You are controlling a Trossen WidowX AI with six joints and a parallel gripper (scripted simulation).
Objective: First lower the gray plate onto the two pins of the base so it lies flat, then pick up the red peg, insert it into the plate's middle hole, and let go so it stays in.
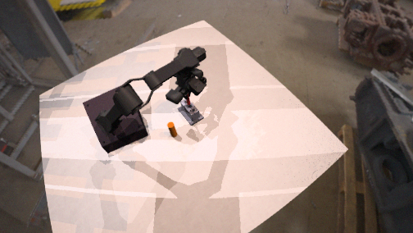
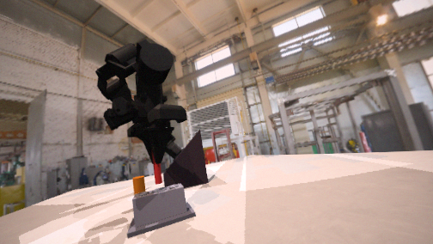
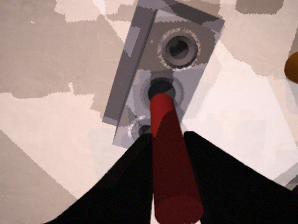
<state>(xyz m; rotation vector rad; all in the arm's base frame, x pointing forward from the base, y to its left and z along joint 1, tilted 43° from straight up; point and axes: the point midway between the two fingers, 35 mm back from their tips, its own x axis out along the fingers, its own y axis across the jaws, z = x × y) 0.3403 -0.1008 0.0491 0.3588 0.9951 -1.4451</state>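
My gripper tip is now right at the red peg. Round my gripper tip: orange cylinder (120 mm behind, 70 mm below, 50 mm to the right); base (100 mm below); gray plate (70 mm below).
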